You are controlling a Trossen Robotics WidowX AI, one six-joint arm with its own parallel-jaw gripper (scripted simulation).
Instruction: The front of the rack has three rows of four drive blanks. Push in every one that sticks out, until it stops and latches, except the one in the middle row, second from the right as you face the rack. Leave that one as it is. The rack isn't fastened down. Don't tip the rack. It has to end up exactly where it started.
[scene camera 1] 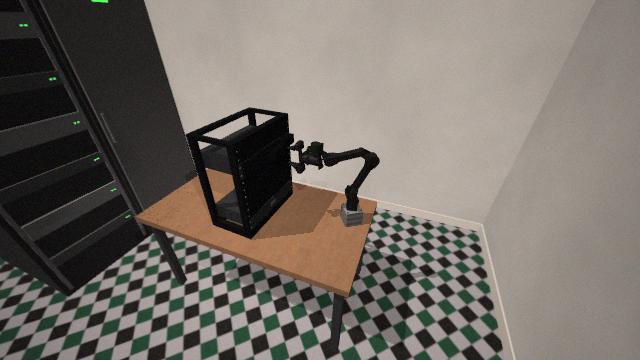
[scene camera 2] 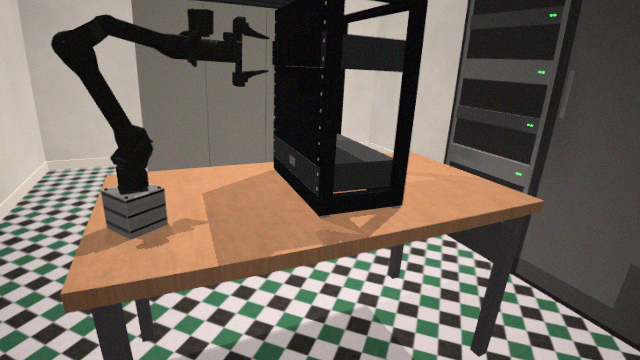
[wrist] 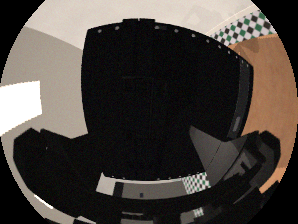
Labels:
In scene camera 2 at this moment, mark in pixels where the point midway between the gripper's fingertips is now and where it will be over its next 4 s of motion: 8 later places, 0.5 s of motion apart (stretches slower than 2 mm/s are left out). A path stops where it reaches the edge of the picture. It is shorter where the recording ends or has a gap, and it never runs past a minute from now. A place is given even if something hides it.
My gripper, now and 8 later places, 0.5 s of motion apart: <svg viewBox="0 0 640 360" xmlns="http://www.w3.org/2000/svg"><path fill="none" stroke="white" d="M268 55L268 53L270 59L281 62L281 61L282 60L284 62L286 62L288 62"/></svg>

